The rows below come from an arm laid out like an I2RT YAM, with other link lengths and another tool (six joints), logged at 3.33 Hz.
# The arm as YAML. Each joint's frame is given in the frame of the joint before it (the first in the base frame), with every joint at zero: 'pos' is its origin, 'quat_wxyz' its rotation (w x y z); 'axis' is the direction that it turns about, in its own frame. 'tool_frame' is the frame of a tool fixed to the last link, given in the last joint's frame.
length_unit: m
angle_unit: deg
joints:
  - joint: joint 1
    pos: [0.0, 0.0, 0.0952]
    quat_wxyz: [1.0, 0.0, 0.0, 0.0]
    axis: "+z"
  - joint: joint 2
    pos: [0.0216, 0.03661, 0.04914]
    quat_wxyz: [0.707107, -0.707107, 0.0, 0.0]
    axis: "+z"
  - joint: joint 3
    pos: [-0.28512, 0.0, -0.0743]
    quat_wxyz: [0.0, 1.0, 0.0, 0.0]
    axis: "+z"
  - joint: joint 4
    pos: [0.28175, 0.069, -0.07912]
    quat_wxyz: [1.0, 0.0, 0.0, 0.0]
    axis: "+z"
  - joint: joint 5
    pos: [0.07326, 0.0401, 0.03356]
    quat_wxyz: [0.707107, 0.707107, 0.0, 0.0]
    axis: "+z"
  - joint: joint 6
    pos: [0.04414, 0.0, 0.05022]
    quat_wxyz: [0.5, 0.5, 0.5, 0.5]
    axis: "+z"
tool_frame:
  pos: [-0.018, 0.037, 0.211]
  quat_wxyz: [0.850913, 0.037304, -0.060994, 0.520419]
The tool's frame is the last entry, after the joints.
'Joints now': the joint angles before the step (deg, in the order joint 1, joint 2, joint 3, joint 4, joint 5, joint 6). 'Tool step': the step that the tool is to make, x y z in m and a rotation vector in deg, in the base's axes. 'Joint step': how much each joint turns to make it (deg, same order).
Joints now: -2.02, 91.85, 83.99, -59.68, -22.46, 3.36
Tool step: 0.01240, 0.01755, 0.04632, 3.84, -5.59, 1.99
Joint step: 0.09, -1.35, 4.52, -0.42, -4.46, -0.01
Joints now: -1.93, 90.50, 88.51, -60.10, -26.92, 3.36
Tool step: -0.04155, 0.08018, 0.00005, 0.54, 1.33, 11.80
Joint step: 11.49, -0.09, 0.04, -1.41, -0.70, 0.01
